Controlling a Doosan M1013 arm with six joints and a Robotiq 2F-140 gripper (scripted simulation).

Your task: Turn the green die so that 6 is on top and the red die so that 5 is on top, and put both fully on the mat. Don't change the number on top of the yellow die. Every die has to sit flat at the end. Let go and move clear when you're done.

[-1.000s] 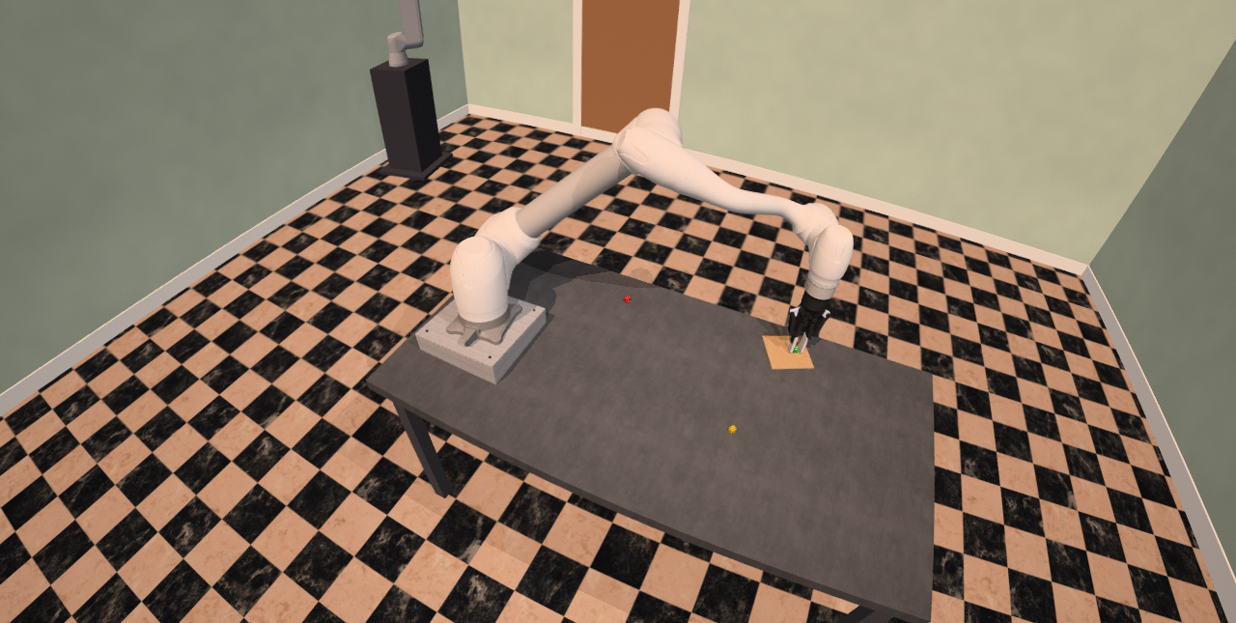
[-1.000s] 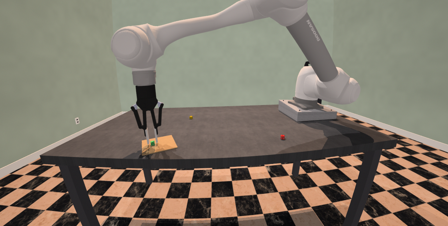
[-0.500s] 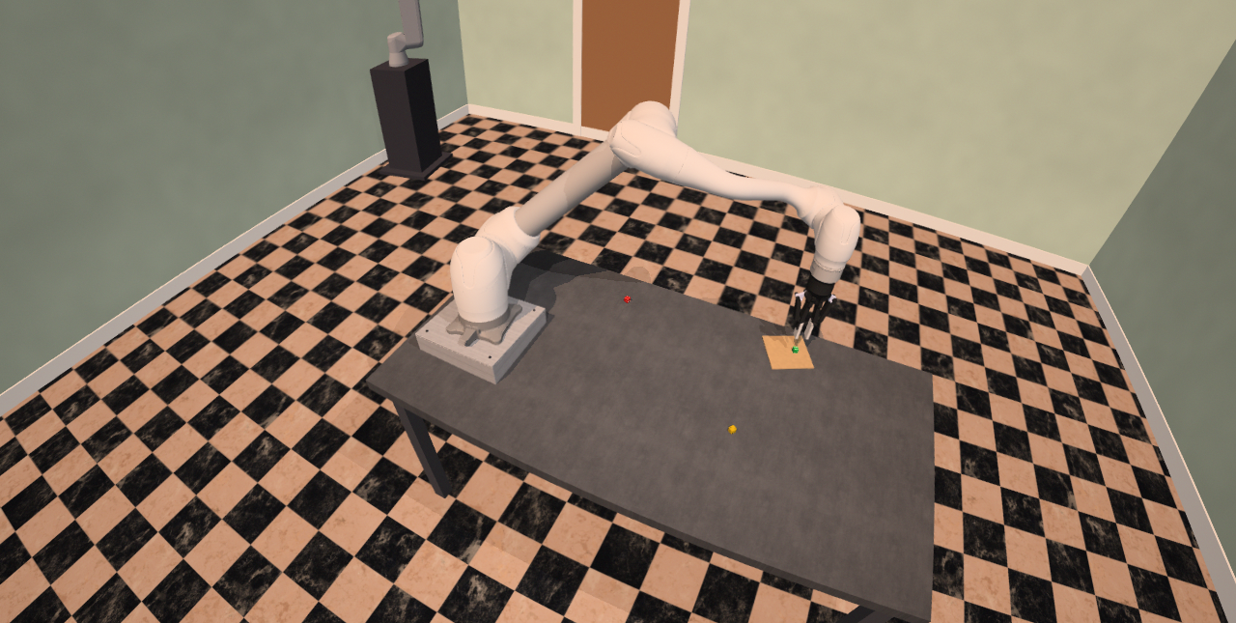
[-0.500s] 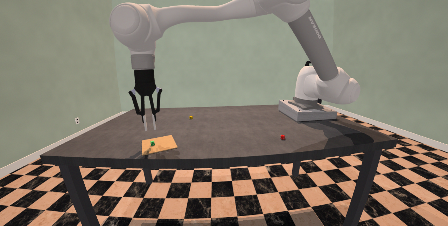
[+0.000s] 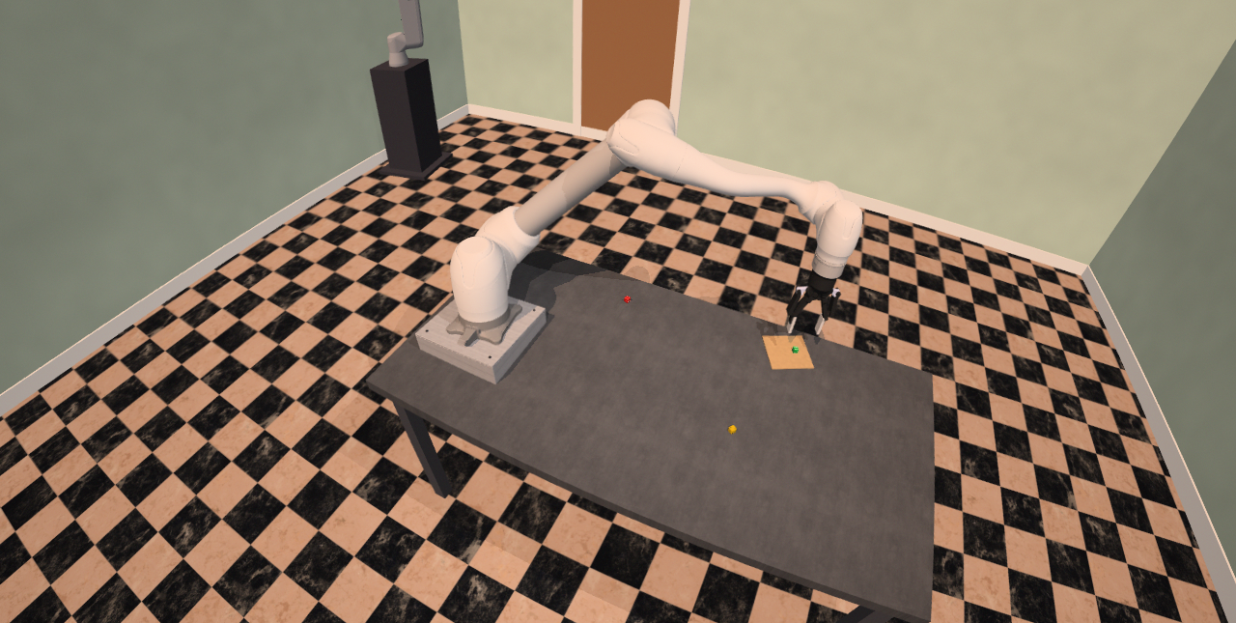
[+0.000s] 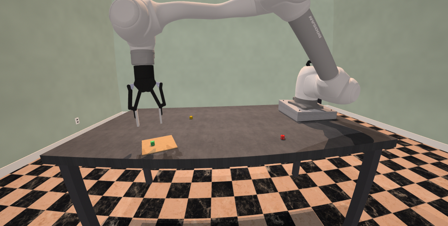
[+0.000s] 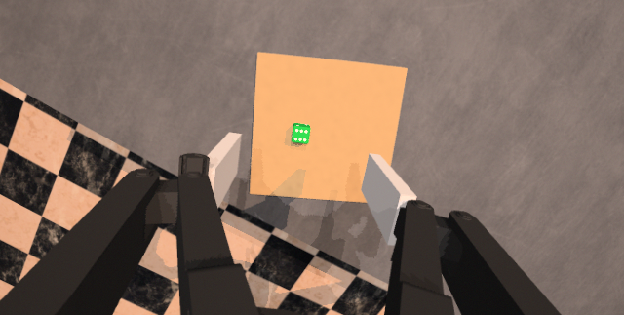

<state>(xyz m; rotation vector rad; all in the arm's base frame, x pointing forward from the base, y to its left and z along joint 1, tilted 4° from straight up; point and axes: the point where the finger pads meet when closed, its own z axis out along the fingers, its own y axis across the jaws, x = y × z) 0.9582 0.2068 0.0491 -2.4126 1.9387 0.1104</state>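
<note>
The red die lies 57 cm behind my hand, 8 cm to the left of it and 12 cm below it. From my hand the other things lie so: yellow die (17 cm behind, 35 cm to the right, 12 cm below); orange mat (2 cm behind, 1 cm to the right, 12 cm below); green die (11 cm below).
</note>
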